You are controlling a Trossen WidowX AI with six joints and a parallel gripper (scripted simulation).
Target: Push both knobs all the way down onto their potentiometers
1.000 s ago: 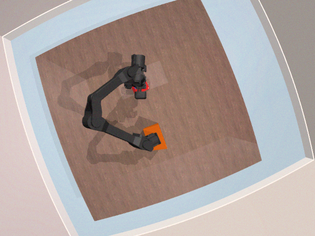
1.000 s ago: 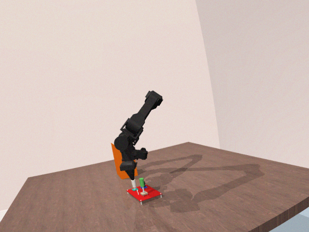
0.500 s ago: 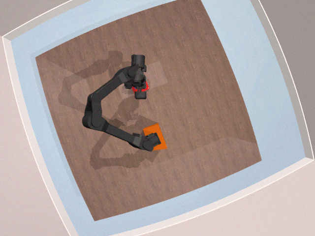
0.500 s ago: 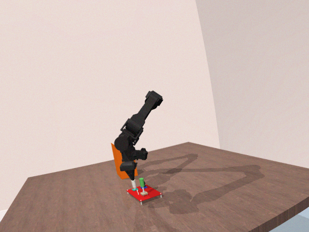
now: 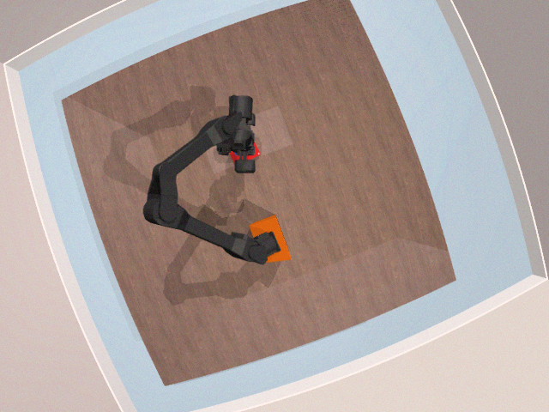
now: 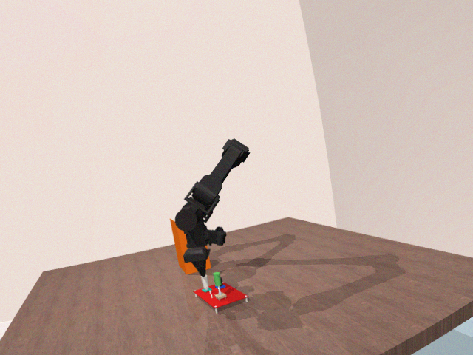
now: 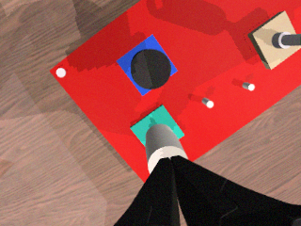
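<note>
My gripper tip is now 20 mm above the cream knob. The rest, counted from my gripper tip: green knob 90 mm ahead, 10 mm to the left, 10 mm above.
</note>
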